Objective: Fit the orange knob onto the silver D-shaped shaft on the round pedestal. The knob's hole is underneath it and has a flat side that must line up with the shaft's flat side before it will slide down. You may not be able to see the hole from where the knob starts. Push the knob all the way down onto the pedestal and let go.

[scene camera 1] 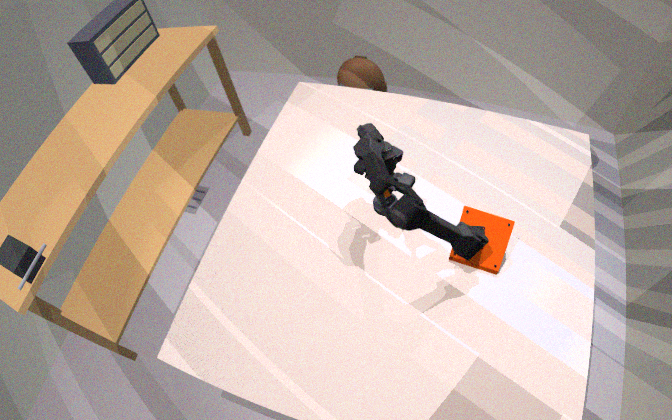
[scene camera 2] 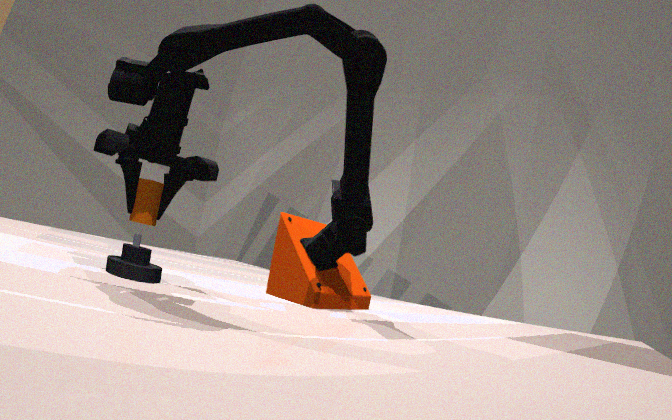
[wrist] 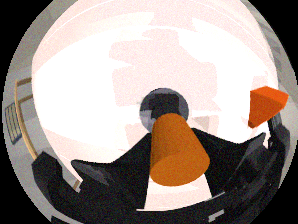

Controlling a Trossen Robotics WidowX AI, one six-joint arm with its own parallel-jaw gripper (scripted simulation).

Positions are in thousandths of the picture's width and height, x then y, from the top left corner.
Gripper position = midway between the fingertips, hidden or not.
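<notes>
Through scene camera 2 I see my gripper (scene camera 2: 214, 515), and it is holding an orange knob (scene camera 2: 219, 480). The wrist view shows me my gripper (wrist: 576, 600) as well, along with the orange knob (wrist: 599, 708), and there I also see a round pedestal (wrist: 545, 449).
</notes>
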